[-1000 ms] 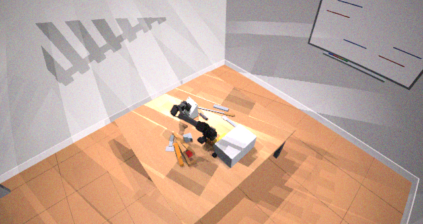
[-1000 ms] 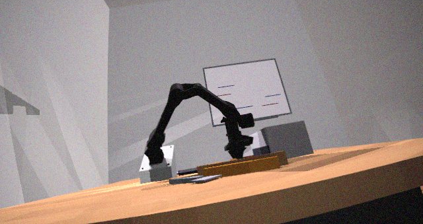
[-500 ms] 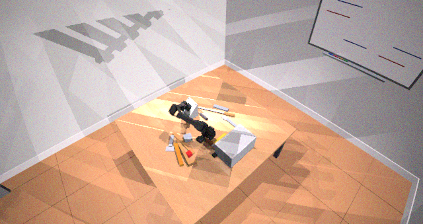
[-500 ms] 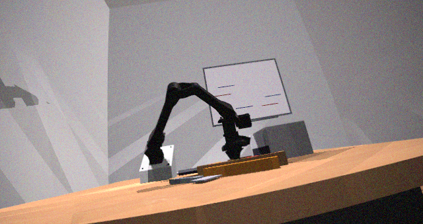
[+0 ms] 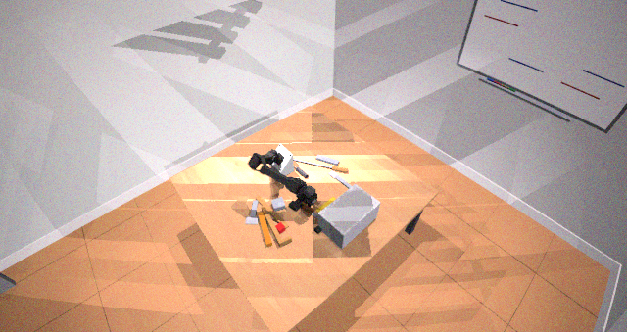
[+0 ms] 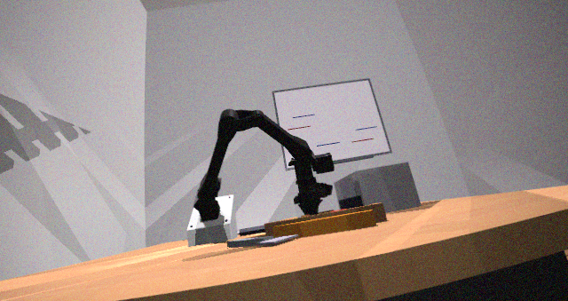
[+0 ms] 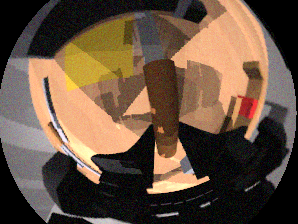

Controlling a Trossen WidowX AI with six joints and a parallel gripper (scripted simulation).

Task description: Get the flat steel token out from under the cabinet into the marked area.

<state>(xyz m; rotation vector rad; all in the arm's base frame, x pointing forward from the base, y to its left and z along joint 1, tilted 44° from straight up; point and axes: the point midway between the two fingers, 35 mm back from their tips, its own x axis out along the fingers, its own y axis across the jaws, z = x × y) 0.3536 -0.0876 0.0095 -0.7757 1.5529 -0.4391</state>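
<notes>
My gripper tip is now 11 cm to the left of the grey block, 10 cm past it and 1 cm below it. From my gripper tip the other things lie so: orange bar (27 cm to the right, 1 cm behind, 1 cm above); thin wooden stick (17 cm to the right, 9 cm behind); red block (20 cm to the right, 5 cm ahead, 1 cm above).
</notes>
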